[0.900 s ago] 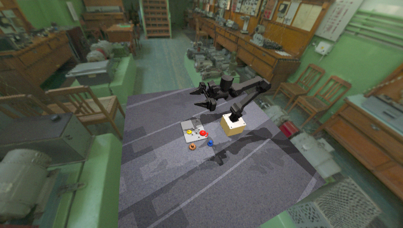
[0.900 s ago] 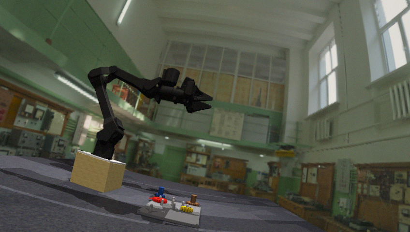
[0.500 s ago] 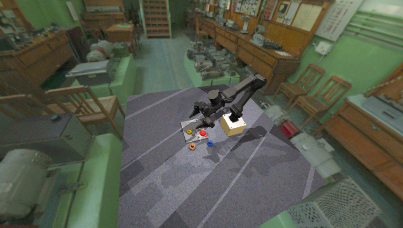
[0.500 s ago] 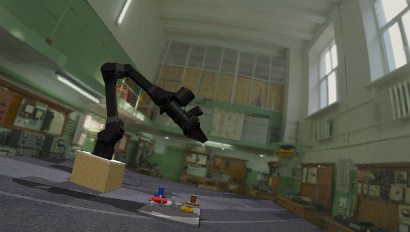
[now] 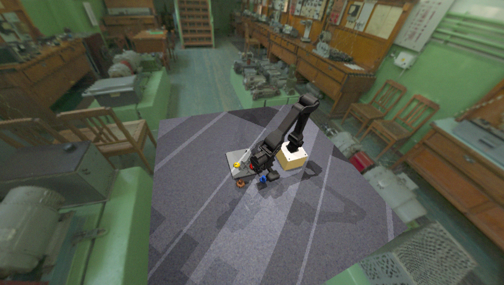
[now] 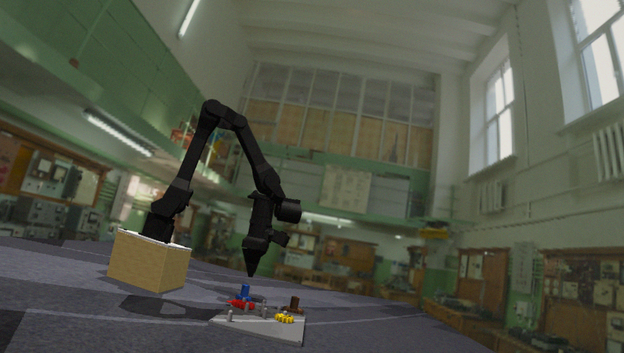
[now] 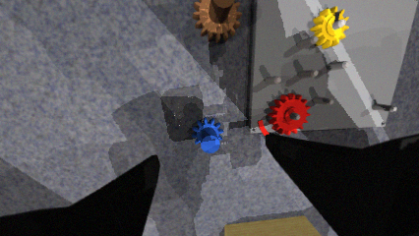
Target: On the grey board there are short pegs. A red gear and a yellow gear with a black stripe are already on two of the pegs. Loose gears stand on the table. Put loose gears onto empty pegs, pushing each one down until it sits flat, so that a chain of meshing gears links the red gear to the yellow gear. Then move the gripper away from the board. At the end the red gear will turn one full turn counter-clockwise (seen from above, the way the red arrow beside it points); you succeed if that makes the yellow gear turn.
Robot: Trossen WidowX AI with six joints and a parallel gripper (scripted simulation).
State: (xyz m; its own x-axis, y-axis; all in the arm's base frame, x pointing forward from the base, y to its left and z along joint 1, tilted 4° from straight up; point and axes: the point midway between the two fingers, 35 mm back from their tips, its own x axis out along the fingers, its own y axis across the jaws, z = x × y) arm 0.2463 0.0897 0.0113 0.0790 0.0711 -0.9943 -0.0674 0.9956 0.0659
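Right now the blue gear is 5 cm below my gripper tip and 1 cm behind it. From my gripper tip the other things lie so: yellow gear (15 cm to the right, 10 cm ahead, 5 cm below); then brown gear (12 cm ahead, 5 cm below, 2 cm to the right); then red gear (11 cm to the right, 5 cm below, 1 cm ahead).
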